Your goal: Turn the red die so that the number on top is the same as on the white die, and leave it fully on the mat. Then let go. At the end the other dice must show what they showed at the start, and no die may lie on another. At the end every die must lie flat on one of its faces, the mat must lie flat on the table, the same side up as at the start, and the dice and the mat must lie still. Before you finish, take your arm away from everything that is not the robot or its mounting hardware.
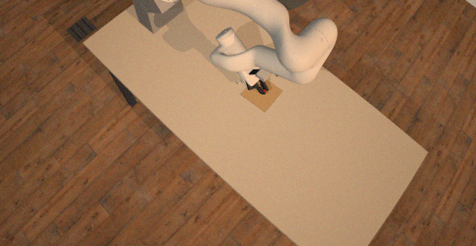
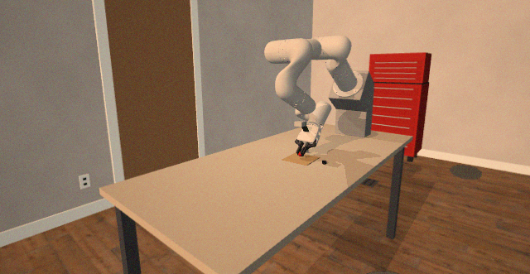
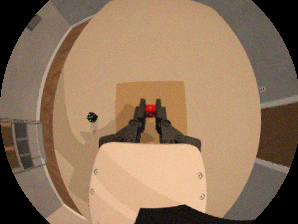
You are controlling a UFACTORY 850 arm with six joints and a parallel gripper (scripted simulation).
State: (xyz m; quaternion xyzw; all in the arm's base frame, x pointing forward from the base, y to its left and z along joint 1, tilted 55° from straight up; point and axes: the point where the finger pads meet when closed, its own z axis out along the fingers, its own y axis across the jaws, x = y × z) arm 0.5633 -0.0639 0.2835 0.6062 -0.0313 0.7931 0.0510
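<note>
Now: the mat 40 mm below my hand. Also, from my hand: black die 20 mm ahead, 120 mm to the left, 30 mm below; white die 120 mm behind, 10 mm to the right, 30 mm below; red die 10 mm ahead, 20 mm below.
</note>
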